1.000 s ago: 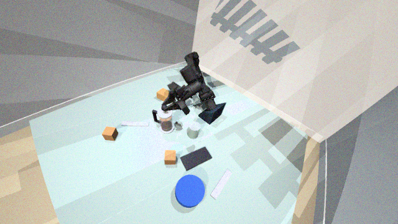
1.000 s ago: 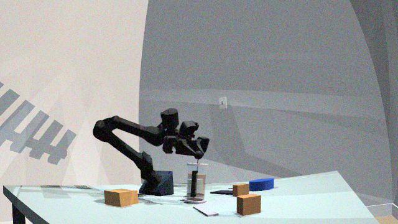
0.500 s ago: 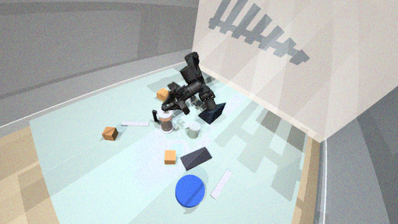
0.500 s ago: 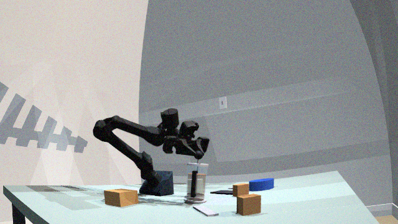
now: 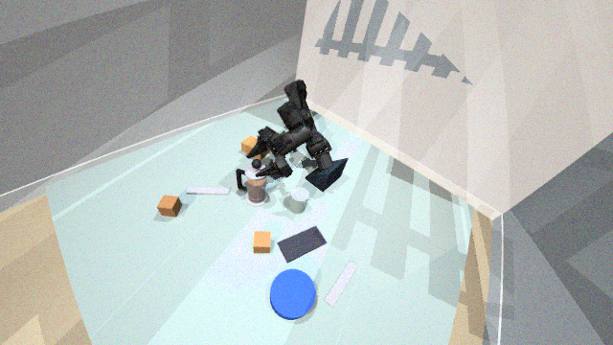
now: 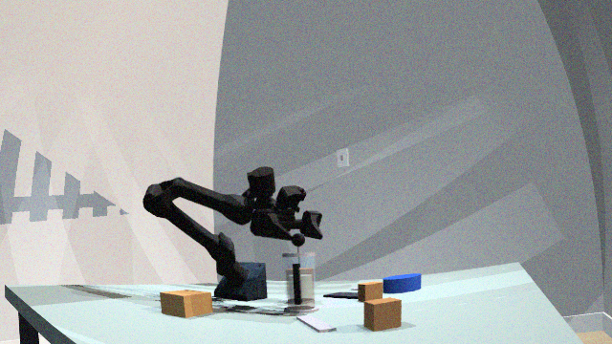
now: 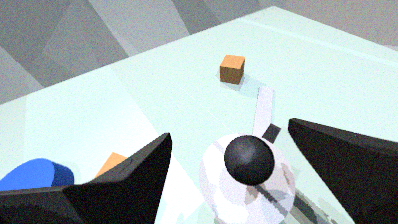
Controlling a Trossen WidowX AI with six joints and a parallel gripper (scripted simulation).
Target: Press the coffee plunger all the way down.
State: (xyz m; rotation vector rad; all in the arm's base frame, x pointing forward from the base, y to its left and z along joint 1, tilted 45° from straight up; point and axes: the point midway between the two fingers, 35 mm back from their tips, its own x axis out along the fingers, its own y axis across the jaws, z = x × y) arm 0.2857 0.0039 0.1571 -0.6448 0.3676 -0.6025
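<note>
The coffee press is 2 cm behind my gripper tip, 2 cm to the right of it and 9 cm below it. Also, from my gripper tip: dark slab (24 cm to the left, 17 cm below); blue disc (15 cm ahead, 32 cm to the left, 16 cm below); grey cup (10 cm behind, 14 cm to the left, 14 cm below).
</note>
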